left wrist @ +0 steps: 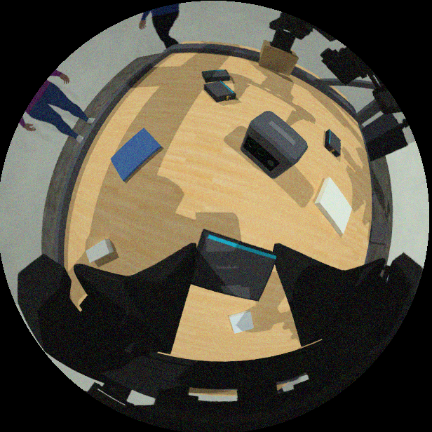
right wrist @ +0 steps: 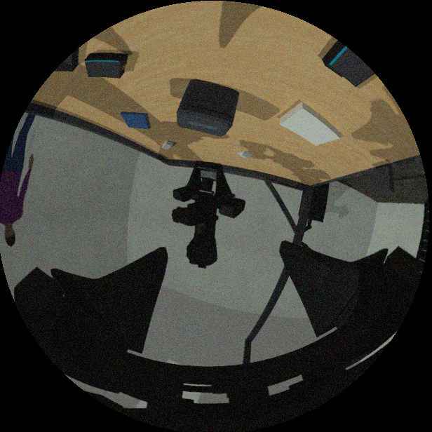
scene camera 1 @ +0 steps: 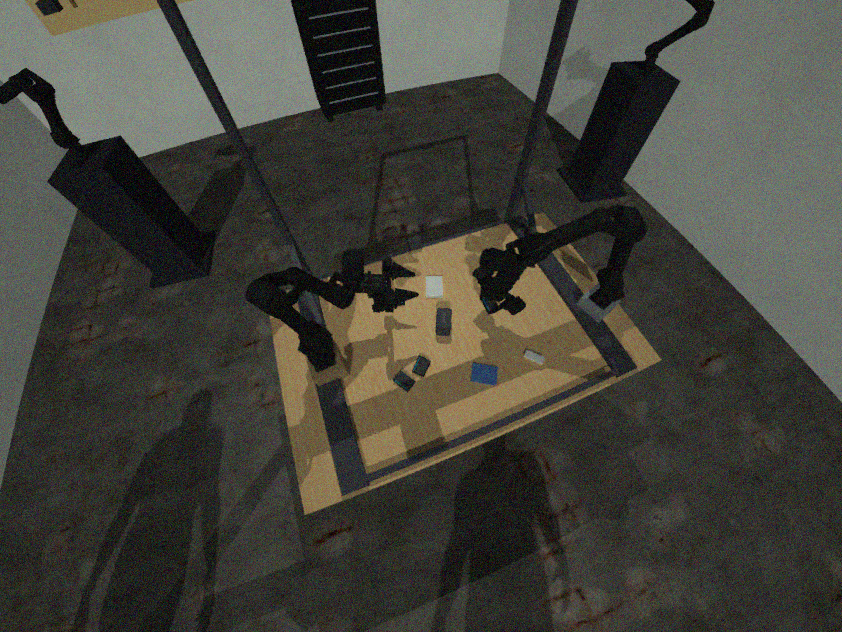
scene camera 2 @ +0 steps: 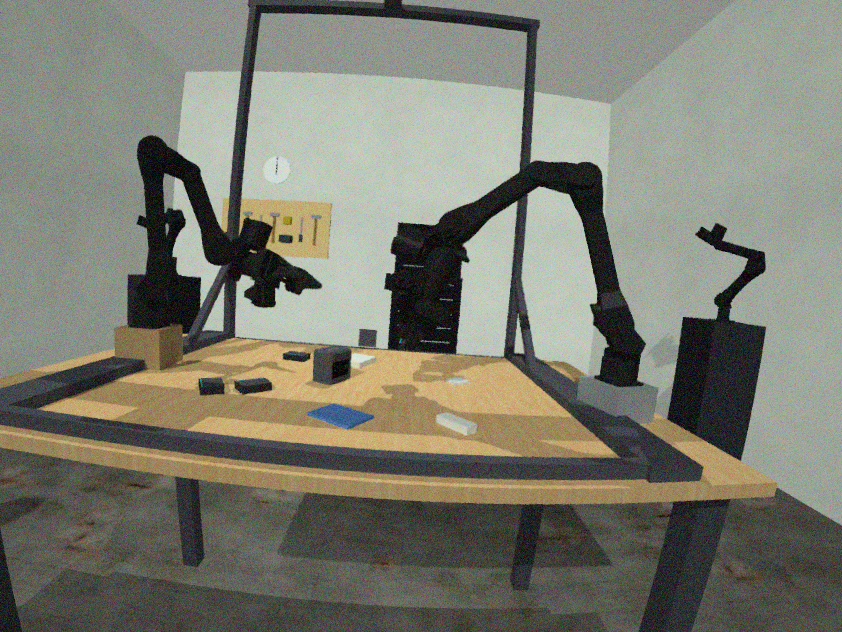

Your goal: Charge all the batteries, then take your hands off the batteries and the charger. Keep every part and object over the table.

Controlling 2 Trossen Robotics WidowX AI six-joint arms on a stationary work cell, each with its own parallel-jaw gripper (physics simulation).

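Note:
The dark grey charger stands mid-table, also in the second scene view and the left wrist view. My left gripper is shut on a dark battery with a cyan stripe and holds it above the table, to the right of the charger. Two batteries lie side by side in front of the charger. A third battery lies beyond the charger. My right gripper hovers high at the left of the table, open and empty, apart from everything.
A blue flat pad lies near the front. A white block lies behind the charger. A small white block lies at the right front. A small pale tile lies under my left gripper. A dark rail frames the table.

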